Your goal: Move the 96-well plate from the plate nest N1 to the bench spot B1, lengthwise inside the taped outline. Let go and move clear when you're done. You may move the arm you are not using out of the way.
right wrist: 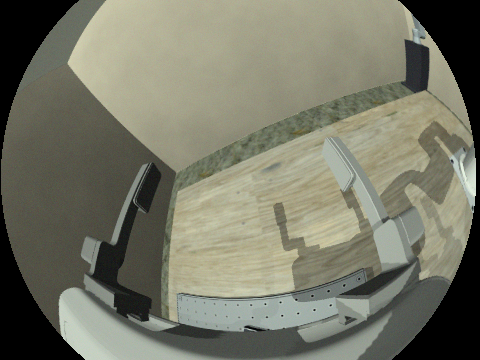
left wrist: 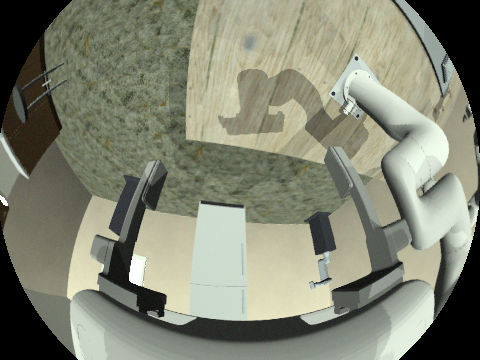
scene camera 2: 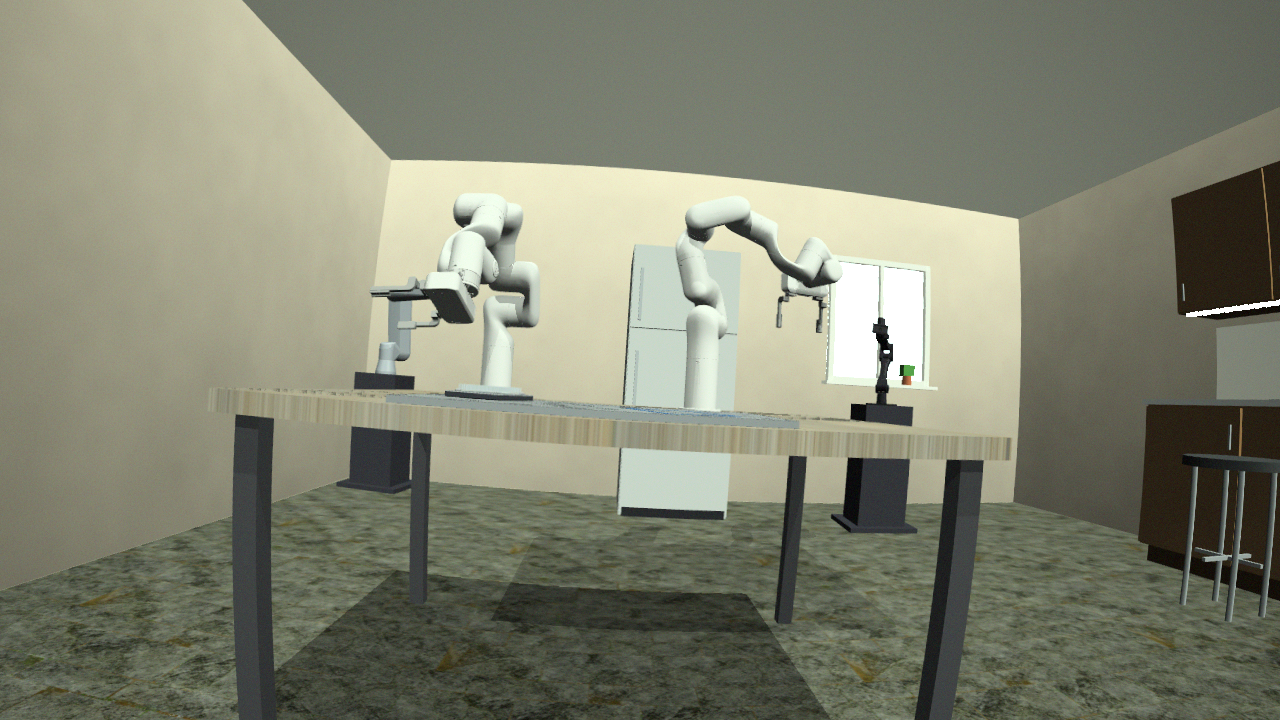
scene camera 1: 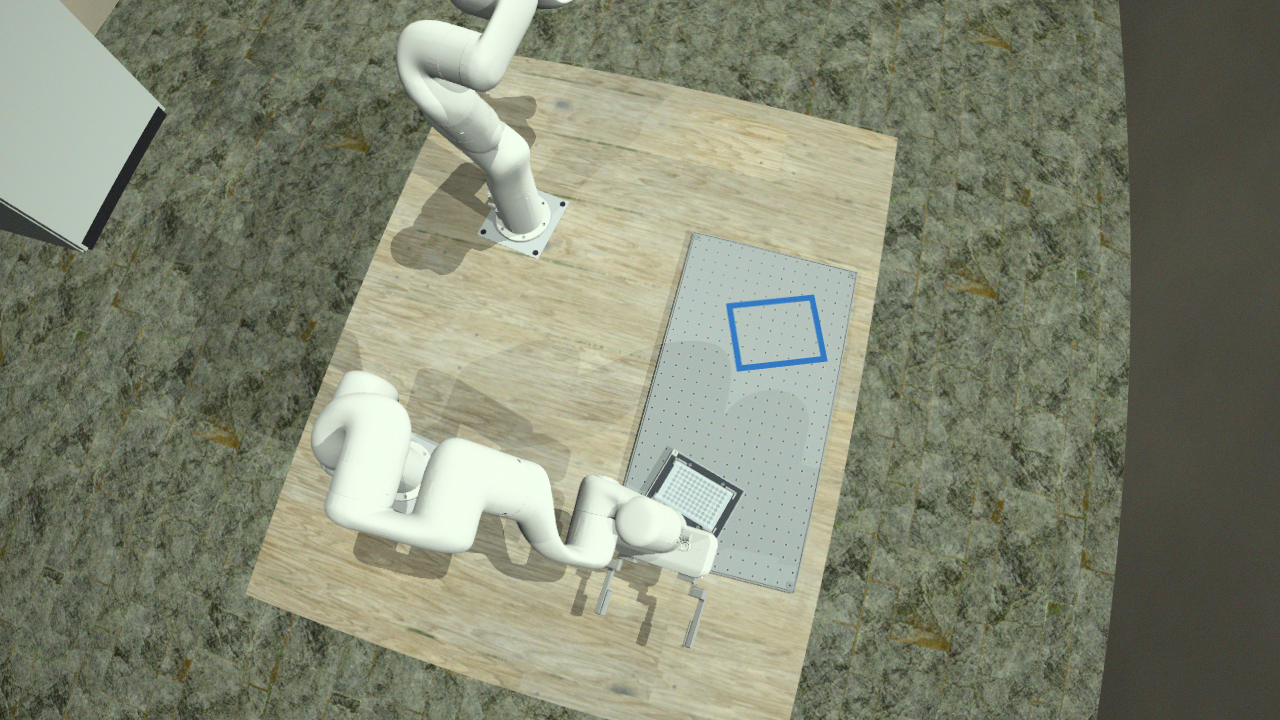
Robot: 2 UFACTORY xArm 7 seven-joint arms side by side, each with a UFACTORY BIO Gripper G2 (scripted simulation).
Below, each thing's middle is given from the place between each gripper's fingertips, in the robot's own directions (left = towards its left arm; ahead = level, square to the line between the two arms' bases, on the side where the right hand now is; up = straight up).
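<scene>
Counting from my right hand, I have in sight the clear 96-well plate (scene camera 1: 671, 493), 1 cm ahead, 24 cm to the left and 16 cm below. The dark plate nest (scene camera 1: 725, 515) is 24 cm to the left of my right hand and 1 cm ahead of it, and 17 cm below it.
With the clear 96-well plate, my left hand is 770 mm to the left of it, 710 mm short of it and 270 mm above it. From my left hand, the dark plate nest is 770 mm to the right and 710 mm ahead, and it is 280 mm below.
</scene>
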